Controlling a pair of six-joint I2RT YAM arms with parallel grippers.
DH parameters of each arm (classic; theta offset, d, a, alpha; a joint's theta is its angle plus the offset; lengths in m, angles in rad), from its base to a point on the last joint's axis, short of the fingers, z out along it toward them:
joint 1: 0 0.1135 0.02 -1.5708
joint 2: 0 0 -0.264 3.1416
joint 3: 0.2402 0 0.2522 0
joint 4: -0.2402 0 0.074 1.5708
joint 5: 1.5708 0 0 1.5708
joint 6: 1.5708 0.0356 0 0
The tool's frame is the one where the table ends.
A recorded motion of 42 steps. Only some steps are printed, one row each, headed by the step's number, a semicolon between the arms.
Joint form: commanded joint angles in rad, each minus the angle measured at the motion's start. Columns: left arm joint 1, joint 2, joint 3, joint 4, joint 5, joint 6; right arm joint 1, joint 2, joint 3, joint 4, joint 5, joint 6.
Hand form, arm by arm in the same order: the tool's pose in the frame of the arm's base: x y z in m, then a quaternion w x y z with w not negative. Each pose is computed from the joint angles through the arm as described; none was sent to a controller.
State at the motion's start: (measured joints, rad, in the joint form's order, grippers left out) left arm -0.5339 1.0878 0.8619 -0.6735 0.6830 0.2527; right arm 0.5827 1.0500 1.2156 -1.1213 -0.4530 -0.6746
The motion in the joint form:
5: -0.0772 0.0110 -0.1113 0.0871 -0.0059 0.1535; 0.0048 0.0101 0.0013 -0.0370 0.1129 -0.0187
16: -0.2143 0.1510 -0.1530 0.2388 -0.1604 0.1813; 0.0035 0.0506 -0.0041 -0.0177 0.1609 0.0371
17: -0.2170 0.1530 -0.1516 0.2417 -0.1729 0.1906; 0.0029 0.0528 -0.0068 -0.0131 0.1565 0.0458
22: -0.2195 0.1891 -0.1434 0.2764 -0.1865 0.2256; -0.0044 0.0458 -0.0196 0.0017 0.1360 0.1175
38: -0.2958 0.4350 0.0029 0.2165 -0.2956 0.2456; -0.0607 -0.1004 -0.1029 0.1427 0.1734 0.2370
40: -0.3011 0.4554 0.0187 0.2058 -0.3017 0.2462; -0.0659 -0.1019 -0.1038 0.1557 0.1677 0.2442
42: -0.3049 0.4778 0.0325 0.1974 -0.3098 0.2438; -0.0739 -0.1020 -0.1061 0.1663 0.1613 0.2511
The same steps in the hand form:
5: 0.1601 -0.1394 0.2396 0.26120 0.52704 0.73191 -0.34398; 0.1445 0.1105 0.3507 0.28497 -0.60330 0.73010 0.14756
16: 0.1604 -0.1732 0.2049 0.24622 0.57785 0.72260 -0.28864; 0.1551 0.1153 0.3430 0.26869 -0.57940 0.75784 0.13336
17: 0.1608 -0.1738 0.2049 0.24959 0.58158 0.72097 -0.28228; 0.1559 0.1158 0.3422 0.26796 -0.57618 0.75998 0.13655
22: 0.1662 -0.1792 0.2013 0.25865 0.59439 0.71112 -0.27221; 0.1560 0.1150 0.3406 0.26718 -0.54712 0.77803 0.15472
38: 0.1824 -0.2193 0.1788 0.18774 0.62336 0.72602 -0.22152; 0.1446 0.0945 0.3484 0.35935 -0.47046 0.79282 0.14481
40: 0.1837 -0.2227 0.1772 0.18056 0.62524 0.72722 -0.21820; 0.1456 0.0943 0.3493 0.36520 -0.46595 0.79228 0.14770
42: 0.1854 -0.2257 0.1744 0.17261 0.62543 0.73027 -0.21390; 0.1469 0.0937 0.3495 0.36884 -0.46071 0.79316 0.15036

